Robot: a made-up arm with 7 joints.
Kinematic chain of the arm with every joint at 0, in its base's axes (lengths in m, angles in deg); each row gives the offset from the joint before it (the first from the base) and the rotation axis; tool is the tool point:
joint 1: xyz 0 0 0 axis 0 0.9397 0.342
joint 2: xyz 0 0 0 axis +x
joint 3: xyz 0 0 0 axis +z
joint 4: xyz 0.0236 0 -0.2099 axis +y
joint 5: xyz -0.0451 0 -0.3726 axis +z
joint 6: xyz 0 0 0 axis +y
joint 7: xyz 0 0 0 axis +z
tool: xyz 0 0 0
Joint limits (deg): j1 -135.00..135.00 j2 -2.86..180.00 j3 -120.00..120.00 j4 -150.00..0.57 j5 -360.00..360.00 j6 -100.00..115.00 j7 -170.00..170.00
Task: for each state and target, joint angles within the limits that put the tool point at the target. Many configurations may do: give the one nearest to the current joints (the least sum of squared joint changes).
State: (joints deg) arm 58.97 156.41 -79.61 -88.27 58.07 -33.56 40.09
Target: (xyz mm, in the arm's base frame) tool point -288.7 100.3 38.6
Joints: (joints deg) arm 77.99 138.02 -101.70 -138.16 58.07 -33.56 40.09
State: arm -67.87 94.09 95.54 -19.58 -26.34 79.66 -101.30
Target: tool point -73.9 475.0 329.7
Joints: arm -42.38 111.57 72.66 -26.60 -26.34 79.66 -101.30
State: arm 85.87 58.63 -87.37 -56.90 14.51 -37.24 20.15
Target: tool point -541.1 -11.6 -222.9
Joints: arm 70.22 22.73 -84.90 -21.00 14.51 -37.24 20.15
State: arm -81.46 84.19 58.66 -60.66 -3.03 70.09 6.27
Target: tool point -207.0 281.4 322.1
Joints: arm -84.43 88.25 62.01 -88.59 -3.03 70.09 6.27
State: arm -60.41 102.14 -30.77 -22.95 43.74 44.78 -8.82
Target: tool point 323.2 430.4 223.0
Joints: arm -77.00 85.64 -29.61 -27.15 43.74 44.78 -8.82
